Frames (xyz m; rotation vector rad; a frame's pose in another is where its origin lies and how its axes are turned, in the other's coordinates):
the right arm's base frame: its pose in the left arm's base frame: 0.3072 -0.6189 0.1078 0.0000 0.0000 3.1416
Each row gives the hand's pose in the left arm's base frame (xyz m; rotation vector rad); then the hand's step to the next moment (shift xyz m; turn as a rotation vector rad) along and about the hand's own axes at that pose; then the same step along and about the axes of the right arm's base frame.
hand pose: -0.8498 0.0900 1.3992 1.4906 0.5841 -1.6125
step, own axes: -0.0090 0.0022 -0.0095 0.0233 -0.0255 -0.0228
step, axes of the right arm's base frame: -0.0066 -0.0088 0.0074 0.0065 -0.0258 -0.0317
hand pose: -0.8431 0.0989 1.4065 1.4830 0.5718 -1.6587
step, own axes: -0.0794 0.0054 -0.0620 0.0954 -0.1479 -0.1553
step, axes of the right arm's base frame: -0.0386 -0.0671 0.0647 0.0250 -0.1784 -0.1505
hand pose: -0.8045 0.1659 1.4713 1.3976 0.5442 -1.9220
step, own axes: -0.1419 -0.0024 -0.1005 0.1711 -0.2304 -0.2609
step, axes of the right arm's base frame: -0.0898 -0.1104 0.0999 0.0307 -0.2844 -0.2619
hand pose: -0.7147 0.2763 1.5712 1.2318 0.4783 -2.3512
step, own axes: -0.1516 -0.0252 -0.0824 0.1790 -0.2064 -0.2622
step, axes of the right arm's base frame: -0.1195 -0.0951 0.0841 0.0211 -0.2631 -0.2715
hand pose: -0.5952 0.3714 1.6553 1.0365 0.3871 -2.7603
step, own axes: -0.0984 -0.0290 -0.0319 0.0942 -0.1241 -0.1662
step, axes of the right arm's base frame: -0.0860 -0.0435 0.0475 -0.0026 -0.1616 -0.1605
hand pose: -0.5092 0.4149 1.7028 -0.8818 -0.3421 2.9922
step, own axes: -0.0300 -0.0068 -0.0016 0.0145 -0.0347 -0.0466
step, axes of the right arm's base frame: -0.0257 -0.0050 0.0162 -0.0108 -0.0445 -0.0387
